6 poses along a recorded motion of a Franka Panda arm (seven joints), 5.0 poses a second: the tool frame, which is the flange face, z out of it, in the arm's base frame.
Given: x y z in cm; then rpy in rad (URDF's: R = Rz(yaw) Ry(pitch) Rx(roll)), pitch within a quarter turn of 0, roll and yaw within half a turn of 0.
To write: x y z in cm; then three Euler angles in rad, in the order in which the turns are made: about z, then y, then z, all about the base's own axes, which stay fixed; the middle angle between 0 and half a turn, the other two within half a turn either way. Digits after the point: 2 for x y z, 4 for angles.
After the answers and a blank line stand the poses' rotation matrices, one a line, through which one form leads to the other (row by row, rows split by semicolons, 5 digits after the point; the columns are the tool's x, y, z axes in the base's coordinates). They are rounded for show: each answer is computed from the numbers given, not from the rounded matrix.
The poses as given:
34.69 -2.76 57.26 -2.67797 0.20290 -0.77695
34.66 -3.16 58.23 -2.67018 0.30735 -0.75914
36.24 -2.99 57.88 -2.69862 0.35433 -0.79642
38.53 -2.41 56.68 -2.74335 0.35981 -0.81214
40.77 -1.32 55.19 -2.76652 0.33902 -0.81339
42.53 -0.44 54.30 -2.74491 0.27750 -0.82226
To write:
34.69 -2.76 57.26 -1.1396 2.6385 1.1770
34.66 -3.16 58.23 -0.9608 2.5852 1.3473
36.24 -2.99 57.88 -0.8588 2.5818 1.4058
38.53 -2.41 56.68 -0.8006 2.6114 1.4555
40.77 -1.32 55.19 -0.8045 2.6415 1.4588
42.53 -0.44 54.30 -0.9355 2.6617 1.3277

0.69843 -0.69135 0.18501; -0.68673 -0.57460 0.44524; -0.20151 -0.43802 -0.87609
0.69143 -0.71289 0.11706; -0.65604 -0.55174 0.51497; -0.30253 -0.43286 -0.84918
0.65583 -0.74985 0.08720; -0.67045 -0.52547 0.52382; -0.34696 -0.40200 -0.84736
0.64389 -0.76290 0.05818; -0.67929 -0.53501 0.50233; -0.35210 -0.36297 -0.86272
0.64793 -0.75981 0.05359; -0.68526 -0.55075 0.47654; -0.33256 -0.34549 -0.87752
0.65453 -0.74783 0.11112; -0.70466 -0.55017 0.44808; -0.27395 -0.37158 -0.88706

